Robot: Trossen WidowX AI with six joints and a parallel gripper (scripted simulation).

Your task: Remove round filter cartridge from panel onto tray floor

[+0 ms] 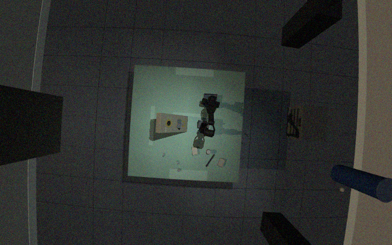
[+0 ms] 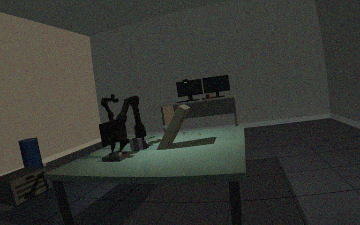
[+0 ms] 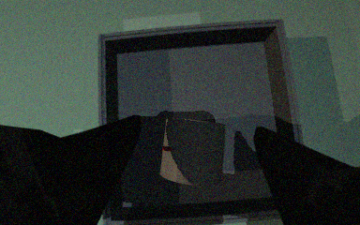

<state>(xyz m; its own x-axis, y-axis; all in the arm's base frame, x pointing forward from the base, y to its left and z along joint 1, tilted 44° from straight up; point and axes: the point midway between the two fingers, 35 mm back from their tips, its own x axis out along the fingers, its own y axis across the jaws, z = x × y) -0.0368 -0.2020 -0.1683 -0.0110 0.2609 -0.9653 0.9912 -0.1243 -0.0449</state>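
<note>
My gripper tip is now 2 cm to the right of the round filter cartridge and 2 cm above it. The rest, counted from my gripper tip: square tray: 1 cm to the right, 4 cm below; service panel: 36 cm ahead, 30 cm to the left, 10 cm above.
</note>
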